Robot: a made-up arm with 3 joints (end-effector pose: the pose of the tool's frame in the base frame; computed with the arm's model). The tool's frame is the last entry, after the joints. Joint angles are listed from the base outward.
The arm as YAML. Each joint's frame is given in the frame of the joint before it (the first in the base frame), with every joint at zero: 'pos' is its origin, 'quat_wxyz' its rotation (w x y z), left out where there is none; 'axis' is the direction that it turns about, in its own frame. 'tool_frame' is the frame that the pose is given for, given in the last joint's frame.
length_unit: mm
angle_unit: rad
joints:
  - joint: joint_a
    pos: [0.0, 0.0, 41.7]
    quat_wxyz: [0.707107, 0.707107, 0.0, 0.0]
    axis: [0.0, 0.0, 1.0]
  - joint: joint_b
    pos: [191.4, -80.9, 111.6]
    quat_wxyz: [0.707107, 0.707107, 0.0, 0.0]
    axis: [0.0, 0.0, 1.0]
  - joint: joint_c
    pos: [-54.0, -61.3, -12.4]
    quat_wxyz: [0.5, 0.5, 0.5, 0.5]
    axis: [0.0, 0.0, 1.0]
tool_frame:
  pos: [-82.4, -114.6, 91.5]
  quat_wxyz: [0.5, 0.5, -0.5, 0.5]
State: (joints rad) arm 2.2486 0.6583 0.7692
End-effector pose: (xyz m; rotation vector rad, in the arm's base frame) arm -0.2097 -0.1023 0.1887 1.1418 -2.2740 0.5145
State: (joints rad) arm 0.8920 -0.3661 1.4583
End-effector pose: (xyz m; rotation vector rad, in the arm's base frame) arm 0.1315 -0.1386 0.2465 1.1798 -0.4584 0.8975
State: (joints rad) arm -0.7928 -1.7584 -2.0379
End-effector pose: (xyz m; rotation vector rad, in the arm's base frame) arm -0.0958 -0.0984 -0.1370 -0.8128 -1.1210 1.3713
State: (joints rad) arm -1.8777 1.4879 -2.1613
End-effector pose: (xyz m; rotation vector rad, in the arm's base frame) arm -0.2834 -0.1398 -0.1882 1.7201 -1.6979 -0.9007
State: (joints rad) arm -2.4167 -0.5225 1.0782
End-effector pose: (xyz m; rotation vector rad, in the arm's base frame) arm -0.1292 -0.0935 -0.1506 1.0885 2.3362 -1.0943
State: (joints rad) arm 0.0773 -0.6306 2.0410
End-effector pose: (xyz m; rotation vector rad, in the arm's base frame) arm 0.2706 -0.1526 0.0156 1.9372 0.5905 0.4662
